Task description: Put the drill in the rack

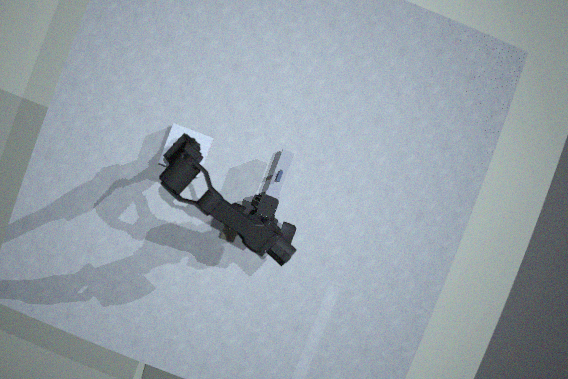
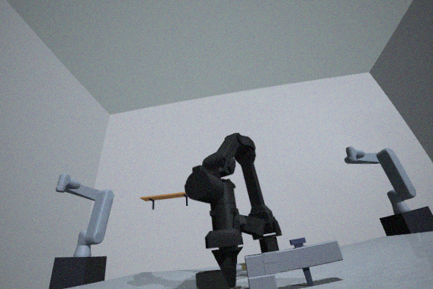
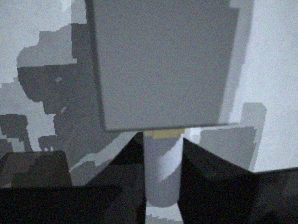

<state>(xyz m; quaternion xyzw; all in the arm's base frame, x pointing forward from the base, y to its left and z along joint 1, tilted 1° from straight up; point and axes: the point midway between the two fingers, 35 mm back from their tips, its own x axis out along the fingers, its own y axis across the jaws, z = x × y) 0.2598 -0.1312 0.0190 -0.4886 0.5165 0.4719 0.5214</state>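
My gripper tip is 5 cm to the right of the drill and 3 cm below it. Round my gripper tip: rack: 8 cm behind, 4 cm to the right; then long grey block: 12 cm to the left, 2 cm above, 1 cm ahead; then blue key: 14 cm to the left, 4 cm above, 1 cm ahead.
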